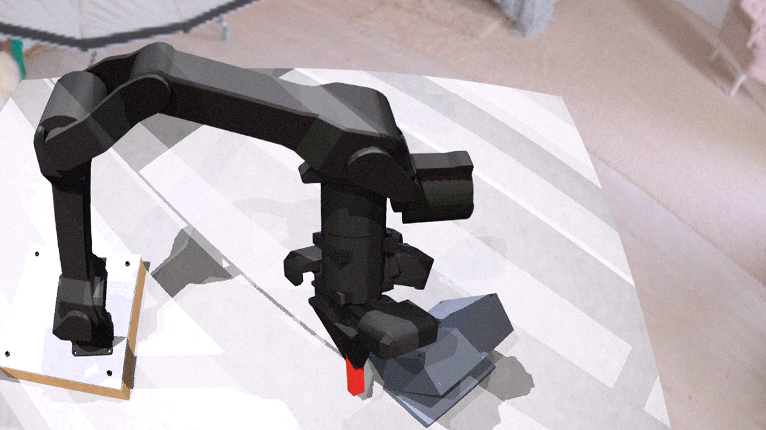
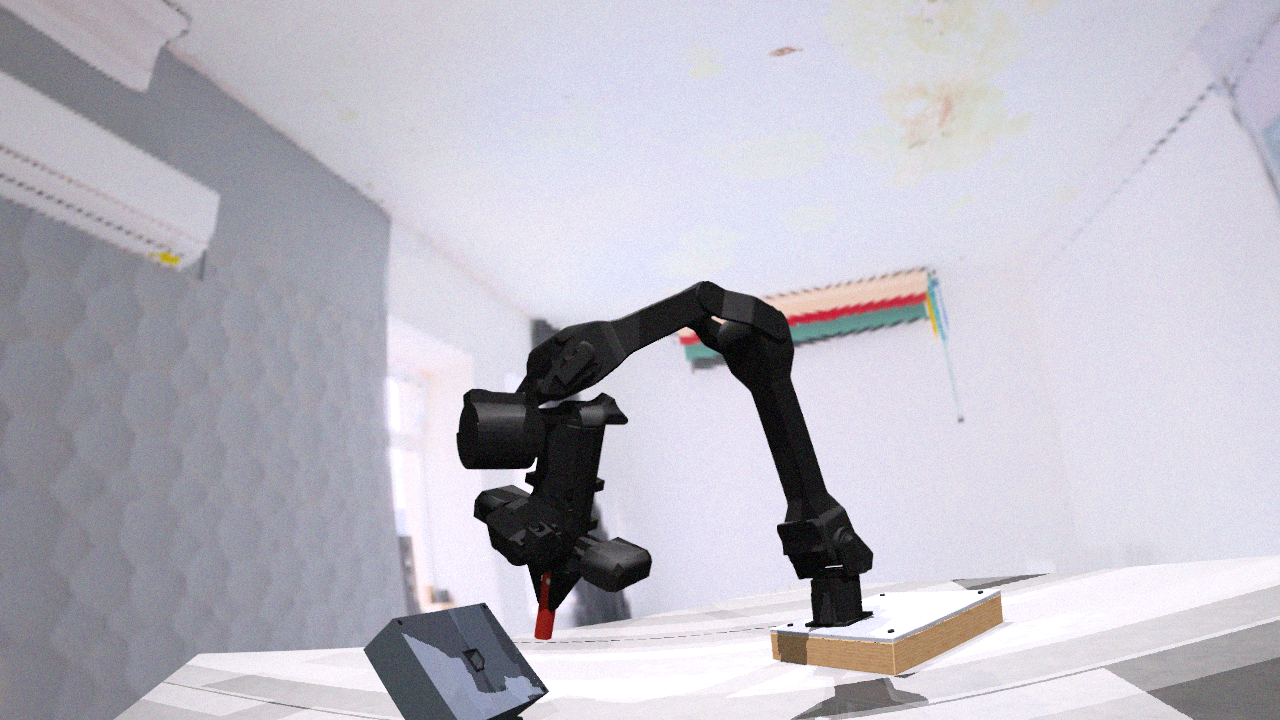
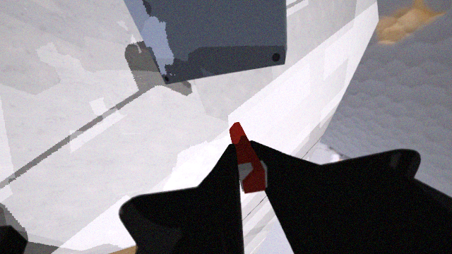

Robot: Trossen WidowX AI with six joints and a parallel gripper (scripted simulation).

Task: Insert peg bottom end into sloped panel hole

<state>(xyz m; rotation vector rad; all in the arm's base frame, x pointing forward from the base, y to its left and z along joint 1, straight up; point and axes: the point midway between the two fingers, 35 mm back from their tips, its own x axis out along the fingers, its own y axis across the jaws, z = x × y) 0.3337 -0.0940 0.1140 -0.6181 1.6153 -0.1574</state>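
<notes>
My gripper tip is 12 cm short of the grey-blue sloped panel, 5 cm above it and 3 cm to the right of it. Also, from my gripper tip: red peg: 1 cm to the left, 1 cm above.
</notes>
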